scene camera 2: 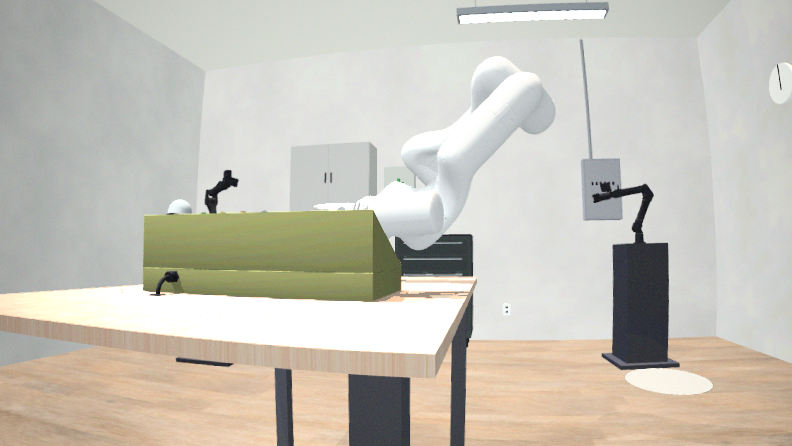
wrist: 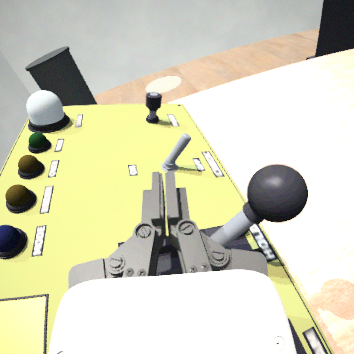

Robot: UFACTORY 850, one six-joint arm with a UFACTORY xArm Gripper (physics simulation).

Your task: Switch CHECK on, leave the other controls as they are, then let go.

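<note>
A silver toggle lever [wrist: 177, 151] stands on the sloped yellow-green console [wrist: 110, 200] [scene camera 2: 257, 241] and leans to the upper right in the wrist view. The small labels beside it are too blurred to read, so I cannot tell from them whether it is CHECK. My gripper [wrist: 164, 183] is shut and empty. Its fingertips appear just below the toggle's base in the wrist view; contact cannot be told. In the scene view the console's back hides the controls, and the fingers cannot be made out clearly.
A large black ball knob [wrist: 277, 193] on a grey shaft stands close right of my fingers. A black knob [wrist: 153, 101] stands beyond the toggle. A white dome [wrist: 45, 109] and green [wrist: 37, 141], amber [wrist: 30, 165] and blue [wrist: 10, 240] caps line the left side.
</note>
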